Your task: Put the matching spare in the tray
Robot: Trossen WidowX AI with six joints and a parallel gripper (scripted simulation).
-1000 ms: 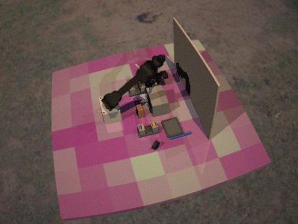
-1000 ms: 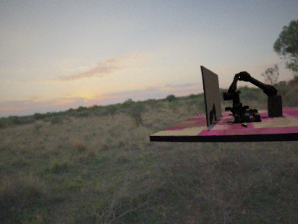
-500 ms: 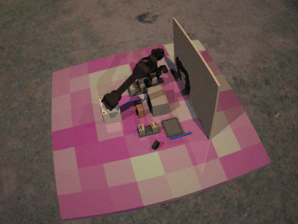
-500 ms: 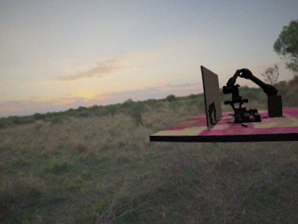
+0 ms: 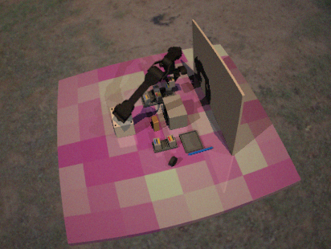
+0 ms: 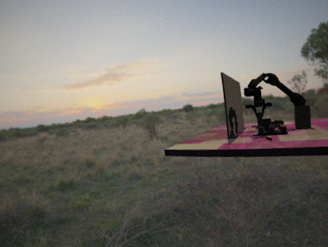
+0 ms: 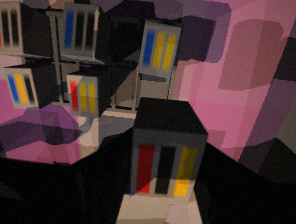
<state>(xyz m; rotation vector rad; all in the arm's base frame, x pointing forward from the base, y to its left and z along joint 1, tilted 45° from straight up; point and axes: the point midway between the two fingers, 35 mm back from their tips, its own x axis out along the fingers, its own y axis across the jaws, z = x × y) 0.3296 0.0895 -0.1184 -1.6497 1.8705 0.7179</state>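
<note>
The grey tray lies 36 cm to the right of my gripper tip, 11 cm below it and 2 cm behind it. Also, from my gripper tip: beige mounted unit 15 cm to the right, 7 cm below, 4 cm behind; then upright panel 19 cm ahead, 18 cm to the right, 11 cm above; then orange block 19 cm to the right, 16 cm behind, 8 cm below.
</note>
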